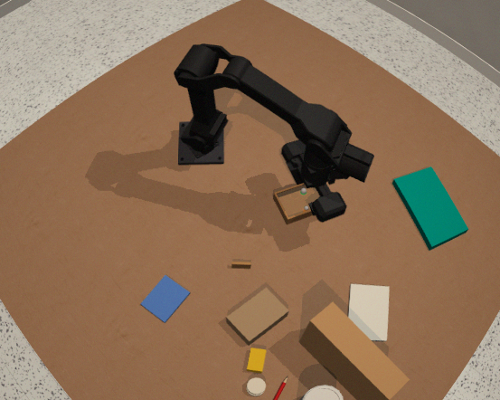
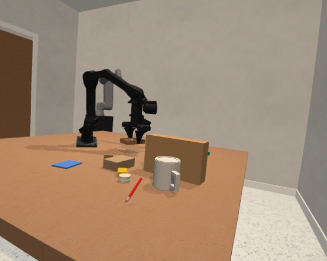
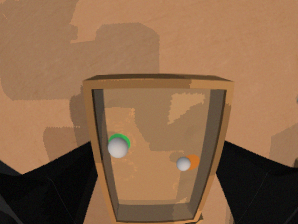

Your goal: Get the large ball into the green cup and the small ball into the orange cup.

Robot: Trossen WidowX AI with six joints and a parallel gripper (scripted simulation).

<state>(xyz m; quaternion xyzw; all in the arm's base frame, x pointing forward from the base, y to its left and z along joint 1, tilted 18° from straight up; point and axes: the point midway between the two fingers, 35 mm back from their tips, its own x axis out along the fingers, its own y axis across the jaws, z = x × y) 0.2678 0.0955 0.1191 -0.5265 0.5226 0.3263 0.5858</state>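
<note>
The wooden puzzle is 30 mm below my hand and 10 mm to the right of it. Also, from my hand: green slab 280 mm to the left, 190 mm ahead, 80 mm below; then white slab 280 mm ahead, 90 mm below, 50 mm to the right; then tan box 240 mm to the right, 130 mm ahead, 70 mm below.
</note>
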